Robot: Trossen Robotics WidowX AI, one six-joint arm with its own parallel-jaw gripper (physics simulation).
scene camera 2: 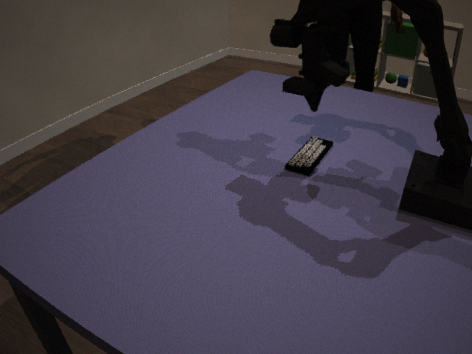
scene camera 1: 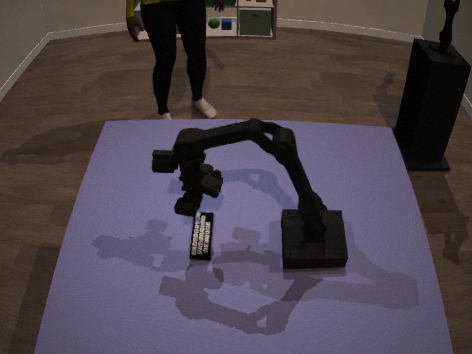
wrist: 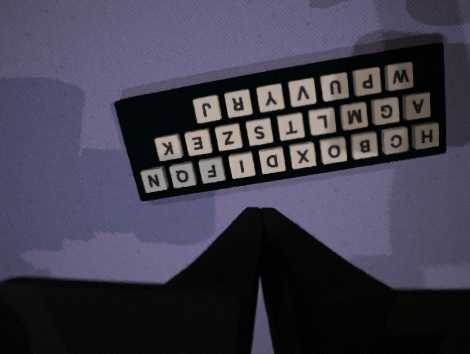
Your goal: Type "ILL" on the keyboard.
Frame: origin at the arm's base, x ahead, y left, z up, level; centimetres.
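Seen in the pictures: gripper, fingertip midpoint: point(scene camera 2: 314, 111) point(scene camera 1: 198, 207) point(wrist: 258, 221); arm's base, link origin: point(scene camera 2: 449, 179) point(scene camera 1: 313, 234).
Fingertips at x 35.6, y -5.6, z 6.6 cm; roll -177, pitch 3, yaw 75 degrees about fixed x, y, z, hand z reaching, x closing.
Observation:
Pixels of each thing's top centre, then the offset from my fingertips to it. Level surfaces: height alone.
- black keyboard, top centre: point(wrist: 283, 128) point(scene camera 2: 310, 150) point(scene camera 1: 201, 233) dx -0.5, dy +1.7, dz -10.3 cm
- I key, top centre: point(wrist: 242, 166) dx +1.2, dy -1.1, dz -10.3 cm
- L key, top centre: point(wrist: 323, 122) dx -0.4, dy +3.9, dz -10.3 cm
- purple table, surface height: dz -11.9 cm
The black keyboard point(scene camera 1: 201, 237) point(scene camera 2: 309, 156) point(wrist: 300, 122) with pale letter keys lies flat on the table. In the wrist view its letters appear upside down. The I key point(wrist: 242, 166) is in the lower row there, between F and D. The L key point(wrist: 322, 121) is in the middle row, between T and M. My gripper point(scene camera 2: 314, 108) point(wrist: 258, 221) is shut and empty, pointing down above the table. In the wrist view its tips show just below the keyboard's lower edge, nearest the I and D keys, covering no key. In scene camera 1 the fingertips are hard to make out.
The purple table point(scene camera 1: 125, 310) point(scene camera 2: 150, 250) bears the arm's black base point(scene camera 1: 314, 252) point(scene camera 2: 432, 205), right of the keyboard. Arm shadows fall across the table and around the keyboard. A person point(scene camera 1: 165, 55) stands behind the far edge. A dark pedestal point(scene camera 1: 430, 100) stands beyond the right edge.

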